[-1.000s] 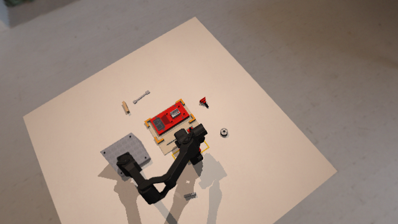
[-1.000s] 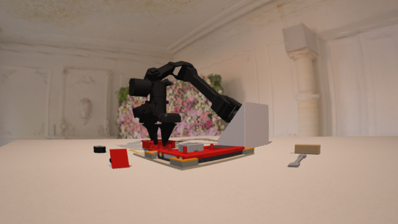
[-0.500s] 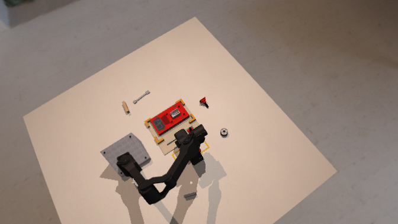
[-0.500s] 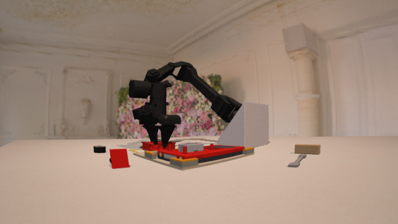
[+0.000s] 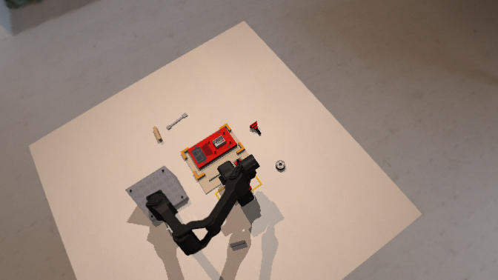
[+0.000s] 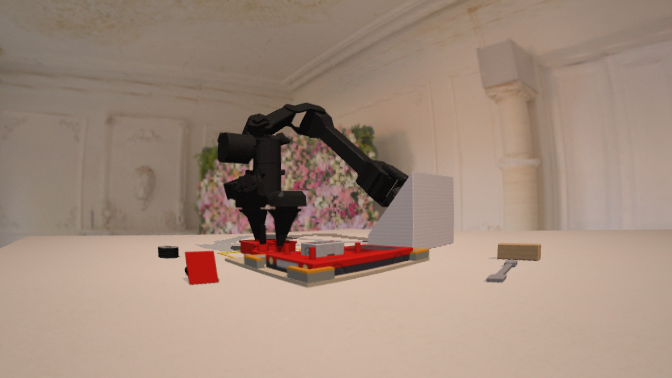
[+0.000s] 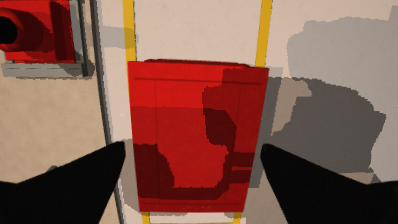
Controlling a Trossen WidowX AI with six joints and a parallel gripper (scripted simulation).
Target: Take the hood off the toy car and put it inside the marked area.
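My gripper tip is right at the hood. Also, from my gripper tip: wooden block 42 cm to the left, 20 cm behind, 1 cm below; grey rod 44 cm to the left, 10 cm behind, 2 cm below.
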